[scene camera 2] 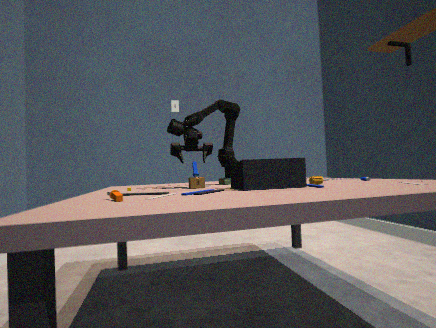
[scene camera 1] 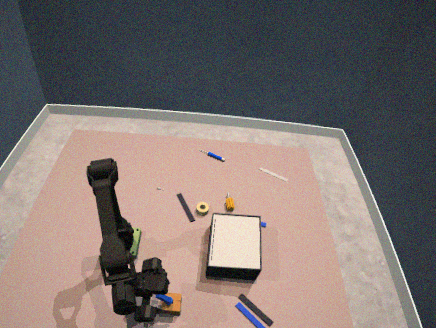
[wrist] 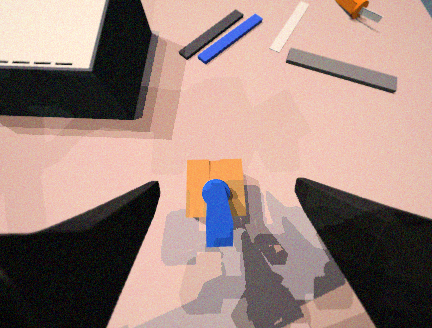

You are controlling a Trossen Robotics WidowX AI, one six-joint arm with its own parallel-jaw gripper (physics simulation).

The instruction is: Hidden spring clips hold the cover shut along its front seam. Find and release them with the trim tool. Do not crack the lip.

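Where they show: gripper, between the fingertips: (scene camera 2: 193,162) (scene camera 1: 167,297) (wrist: 227,185); arm's base, origin of its link: (scene camera 2: 230,178) (scene camera 1: 123,241).
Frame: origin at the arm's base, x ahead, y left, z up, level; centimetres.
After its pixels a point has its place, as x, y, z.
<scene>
A black box (scene camera 2: 272,174) @(49.9, 1.5, 1.9) has a cream cover (scene camera 1: 236,242) @(41.0, 1.9, 6.0) (wrist: 45,30) @(36.9, -1.8, 5.7). A line of dark dashes (scene camera 1: 213,237) @(32.8, 3.7, 5.1) (wrist: 42,63) @(32.9, -2.3, 5.2) runs along one edge of the cover. No clips can be made out. A blue tool (scene camera 1: 164,299) @(18.9, -21.1, 5.7) (scene camera 2: 195,169) @(19.7, -20.5, 4.9) (wrist: 219,225) @(17.5, -20.6, 8.3), which looks like the trim tool, stands up from an orange block (scene camera 1: 175,305) @(22.3, -21.5, 1.5) (scene camera 2: 197,183) @(23.5, -20.4, -0.9) (wrist: 198,175) @(22.0, -18.6, 1.5) beside the box and leans a little. My gripper (scene camera 2: 193,161) @(19.9, -21.1, 7.9) (wrist: 227,185) @(19.9, -21.1, 7.9) is open and empty, pointing down above the tool, its fingers to either side of it in the wrist view. In scene camera 1 the arm partly hides the tool and block.
A dark strip (scene camera 1: 255,310) @(49.3, -20.0, -2.5) (wrist: 212,34) @(48.8, -19.6, -2.5) and a blue strip (scene camera 1: 249,316) @(47.2, -22.2, -2.3) (wrist: 230,39) @(47.5, -22.8, -2.4) lie near the box. A grey bar (wrist: 342,71) @(40.8, -41.3, -2.4), white strip (wrist: 290,27) @(51.6, -34.2, -2.8) and orange-handled tool (scene camera 2: 116,196) @(61.0, -45.7, -1.6) (wrist: 352,6) @(55.8, -46.0, -1.6) lie farther off. A yellow-handled tool (scene camera 1: 229,203) @(38.9, 23.7, -0.2) and tape roll (scene camera 1: 197,208) @(25.9, 19.7, -0.6) lie behind the box.
</scene>
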